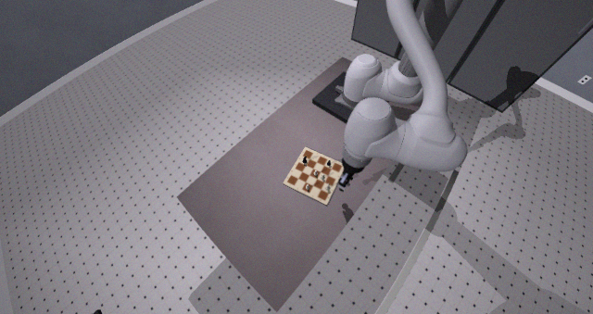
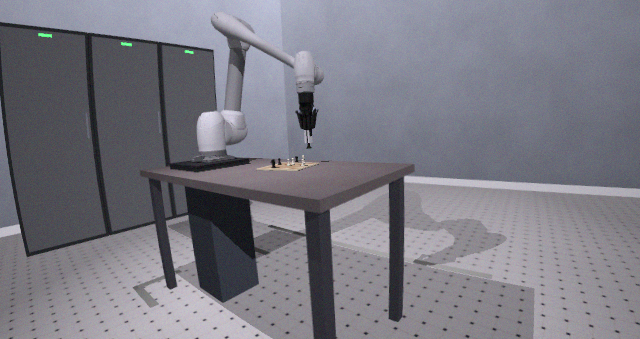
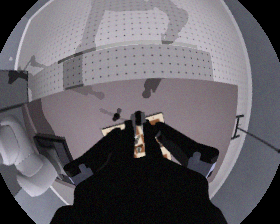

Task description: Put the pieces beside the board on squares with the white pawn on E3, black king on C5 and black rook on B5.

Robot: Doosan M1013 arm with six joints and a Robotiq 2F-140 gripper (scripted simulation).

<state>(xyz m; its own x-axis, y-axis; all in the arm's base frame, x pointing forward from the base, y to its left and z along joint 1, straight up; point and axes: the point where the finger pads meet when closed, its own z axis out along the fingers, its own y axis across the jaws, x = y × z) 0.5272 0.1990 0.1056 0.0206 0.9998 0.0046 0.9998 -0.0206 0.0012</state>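
My hand is 2 cm past the chessboard, 14 cm to the left of it and 13 cm above it. Round my hand: black chess piece 3 cm below.
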